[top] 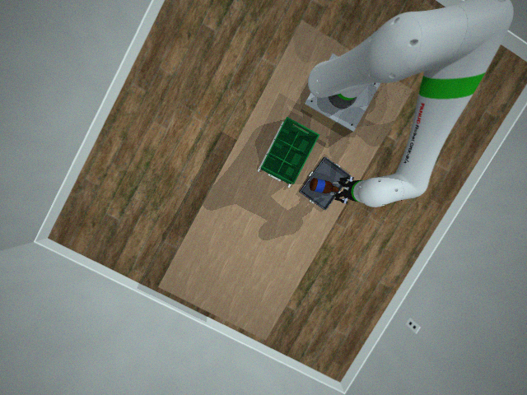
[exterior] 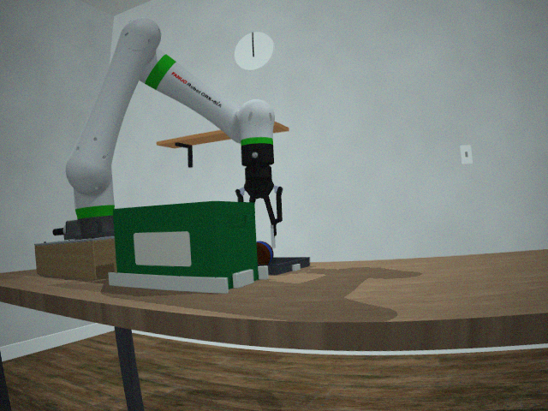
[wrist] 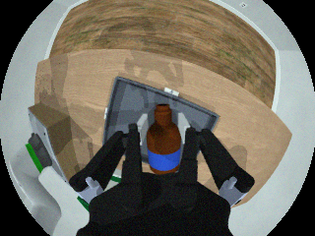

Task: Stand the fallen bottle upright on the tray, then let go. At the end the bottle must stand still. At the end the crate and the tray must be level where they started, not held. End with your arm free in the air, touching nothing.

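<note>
Right now the bottle is 5 cm to the right of my hand, 4 cm below it and 1 cm ahead of it. The rest, counted from my hand: green crate 32 cm to the right, 8 cm behind; tray 7 cm below, 5 cm to the right, 1 cm behind.
</note>
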